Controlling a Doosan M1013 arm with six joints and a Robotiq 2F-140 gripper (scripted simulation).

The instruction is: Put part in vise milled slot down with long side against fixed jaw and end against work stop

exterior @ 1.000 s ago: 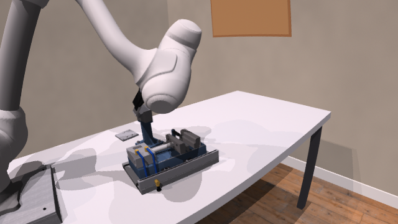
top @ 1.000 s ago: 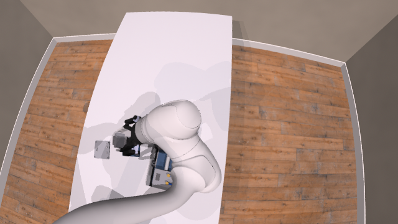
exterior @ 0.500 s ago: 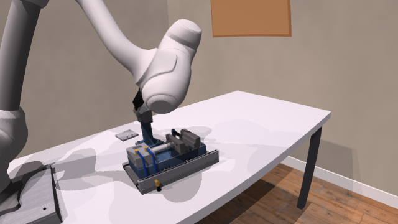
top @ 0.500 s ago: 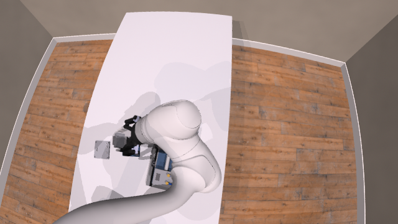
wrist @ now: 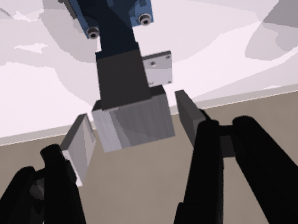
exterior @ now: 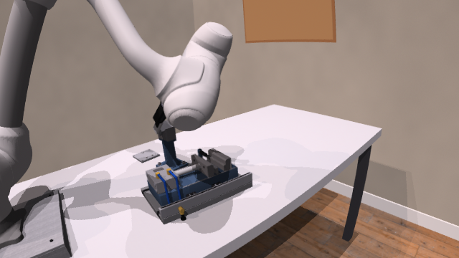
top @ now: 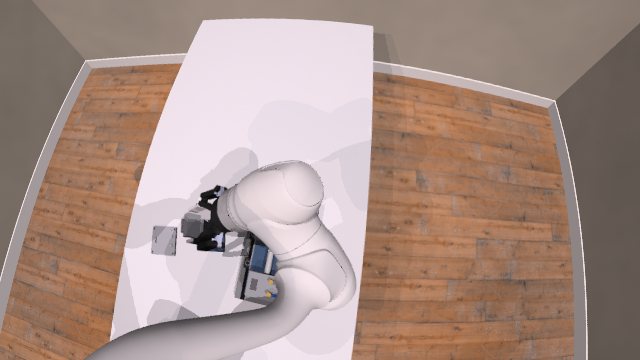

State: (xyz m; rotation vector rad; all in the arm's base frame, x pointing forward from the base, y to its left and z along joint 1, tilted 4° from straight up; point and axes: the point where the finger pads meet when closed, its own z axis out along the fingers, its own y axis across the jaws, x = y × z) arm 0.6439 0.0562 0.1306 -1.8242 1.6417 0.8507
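Now: hand 20 mm to the right of the part and 20 mm above it. Round my hand: blue post (20 mm to the left, 120 mm below); then moving jaw (10 mm ahead, 190 mm to the right, 100 mm below); then cylinder rod (50 mm behind, 190 mm to the right, 100 mm below).
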